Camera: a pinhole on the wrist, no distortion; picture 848 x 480 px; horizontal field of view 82.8 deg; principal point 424.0 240.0 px. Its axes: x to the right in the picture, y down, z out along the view. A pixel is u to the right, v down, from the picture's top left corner.
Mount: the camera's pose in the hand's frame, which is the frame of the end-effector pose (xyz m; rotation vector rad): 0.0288 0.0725 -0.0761 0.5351 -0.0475 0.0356
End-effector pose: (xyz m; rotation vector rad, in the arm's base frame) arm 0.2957 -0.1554 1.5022 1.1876 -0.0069 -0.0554
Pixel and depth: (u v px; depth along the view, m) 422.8 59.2 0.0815
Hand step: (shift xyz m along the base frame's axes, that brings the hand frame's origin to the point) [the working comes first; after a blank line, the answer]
In the camera's frame: -0.0002 -0.0306 0.0815

0.0280 0.0205 -0.0045
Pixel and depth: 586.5 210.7 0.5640
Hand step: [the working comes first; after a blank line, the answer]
In the camera's frame: 0.1906 -0.0344 0.5640

0.1767 -0.4711 -0.0779
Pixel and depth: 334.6 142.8 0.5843
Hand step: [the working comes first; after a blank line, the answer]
In the camera's frame: -0.1086 -0.1181 0.5843

-0.1205 -0.4519 -0.1687
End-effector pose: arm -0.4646 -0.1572 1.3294 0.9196 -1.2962 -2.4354
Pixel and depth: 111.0 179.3 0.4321
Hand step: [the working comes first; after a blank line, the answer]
In the camera's frame: -0.2812 -0.0545 0.4321

0.0647 0.4089 0.0519
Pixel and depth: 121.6 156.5 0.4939
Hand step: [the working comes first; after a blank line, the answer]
In the camera's frame: -0.3106 -0.0858 0.4939

0.0707 0.4810 0.0314
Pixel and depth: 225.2 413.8 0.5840
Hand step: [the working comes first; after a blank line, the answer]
In the camera's frame: -0.2414 0.2110 0.5840

-0.1326 0.4881 0.2755
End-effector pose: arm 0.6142 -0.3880 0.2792 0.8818 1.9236 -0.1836
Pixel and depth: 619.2 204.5 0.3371
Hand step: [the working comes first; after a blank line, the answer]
In the camera's frame: 0.1368 -0.0249 0.3371

0.0322 -0.1069 -0.2621
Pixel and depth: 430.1 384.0 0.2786
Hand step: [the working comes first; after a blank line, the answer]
In the camera's frame: 0.0035 0.0834 0.2786

0.1439 -0.0866 -0.1206
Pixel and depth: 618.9 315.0 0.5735
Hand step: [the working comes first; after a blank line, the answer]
In the camera's frame: 0.2324 0.0894 0.5735

0.1884 -0.2068 -0.4712
